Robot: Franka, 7 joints.
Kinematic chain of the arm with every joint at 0, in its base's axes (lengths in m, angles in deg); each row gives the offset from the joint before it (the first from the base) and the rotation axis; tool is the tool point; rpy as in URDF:
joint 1: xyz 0 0 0.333 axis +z
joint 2: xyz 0 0 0 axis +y
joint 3: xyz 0 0 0.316 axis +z
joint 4: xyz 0.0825 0 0 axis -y
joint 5: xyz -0.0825 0 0.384 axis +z
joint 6: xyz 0 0 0 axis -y
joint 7: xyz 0.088 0 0 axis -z
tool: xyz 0 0 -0.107 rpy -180 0 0
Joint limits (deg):
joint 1: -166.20..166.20
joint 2: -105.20..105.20
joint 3: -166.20..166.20
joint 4: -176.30..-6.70
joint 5: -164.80..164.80
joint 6: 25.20..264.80
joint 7: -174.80..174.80
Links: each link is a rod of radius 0.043 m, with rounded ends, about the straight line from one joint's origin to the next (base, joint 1, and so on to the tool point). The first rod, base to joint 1, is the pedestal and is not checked.
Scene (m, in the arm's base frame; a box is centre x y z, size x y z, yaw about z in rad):
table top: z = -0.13
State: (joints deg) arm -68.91 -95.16 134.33 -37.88 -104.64 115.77 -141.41
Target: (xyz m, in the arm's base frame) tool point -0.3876 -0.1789 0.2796
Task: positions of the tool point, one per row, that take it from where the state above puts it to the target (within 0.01 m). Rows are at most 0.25 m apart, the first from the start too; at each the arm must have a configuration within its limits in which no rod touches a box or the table.
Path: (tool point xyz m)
1: -0.1668 0.7865 0.1236
2: -0.3182 0.7124 0.1521
3: -0.4554 0.5788 0.1731
4: -0.5503 0.3929 0.1939
5: -0.5756 0.1784 0.2194
6: -0.5179 -0.0265 0.2495
7: -0.3876 -0.1789 0.2796

